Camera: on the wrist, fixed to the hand. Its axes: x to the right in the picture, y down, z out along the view.
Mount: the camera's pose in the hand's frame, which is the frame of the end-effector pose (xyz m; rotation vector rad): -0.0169 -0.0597 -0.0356 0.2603 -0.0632 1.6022
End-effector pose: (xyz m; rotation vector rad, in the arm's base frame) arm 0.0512 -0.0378 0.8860 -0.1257 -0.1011 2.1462
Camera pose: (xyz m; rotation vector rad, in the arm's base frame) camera 0.1145 -0.0185 0.8588 -0.0400 -0.2580 -2.5252
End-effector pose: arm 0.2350 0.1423 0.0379 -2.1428 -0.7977 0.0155
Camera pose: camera 0.1992 0.1352 0.0994 -1.9631 0.9774 0.9285
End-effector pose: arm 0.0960 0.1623 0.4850 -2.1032 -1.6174 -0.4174
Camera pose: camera 0.0352 0.1423 0.5169 -2.4064 0.3092 0.3843
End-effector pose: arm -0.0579 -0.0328 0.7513 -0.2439 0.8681 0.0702
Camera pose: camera -0.0858 -0.0986 0.7531 0.7467 0.8080 1.4297
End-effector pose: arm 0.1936 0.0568 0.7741 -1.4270 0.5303 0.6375
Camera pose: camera 0.2236 0.0180 0.8262 -0.4703 1.6391 1.7440
